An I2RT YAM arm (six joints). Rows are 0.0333 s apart.
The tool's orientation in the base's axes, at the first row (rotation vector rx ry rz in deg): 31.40 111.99 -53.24
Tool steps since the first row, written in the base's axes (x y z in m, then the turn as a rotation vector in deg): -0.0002 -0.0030 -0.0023 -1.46 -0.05 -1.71; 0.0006 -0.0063 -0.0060 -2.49 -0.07 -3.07; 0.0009 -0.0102 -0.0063 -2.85 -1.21 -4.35; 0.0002 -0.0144 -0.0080 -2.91 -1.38 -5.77; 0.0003 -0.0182 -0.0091 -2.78 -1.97 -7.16; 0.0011 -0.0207 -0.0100 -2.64 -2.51 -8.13; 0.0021 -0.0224 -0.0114 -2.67 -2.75 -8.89
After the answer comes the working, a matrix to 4 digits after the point.
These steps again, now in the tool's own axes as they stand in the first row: 0.0020 -0.0011 0.0030 2.22 -0.34 -0.16; 0.0047 -0.0012 0.0073 3.91 -0.51 -0.23; 0.0047 -0.0033 0.0106 5.17 -0.96 0.90; 0.0065 -0.0057 0.0140 6.42 -0.55 1.48; 0.0073 -0.0075 0.0174 7.53 -0.28 2.48; 0.0076 -0.0082 0.0201 8.28 -0.14 3.30; 0.0083 -0.0080 0.0224 8.94 -0.01 3.72
The tool's axes in the first row as the columns of a matrix, in the base's axes (rounded; the answer above uses it unrounded):
-0.5172 0.6753 0.5258
0.0186 0.6230 -0.7820
-0.8557 -0.3947 -0.3348

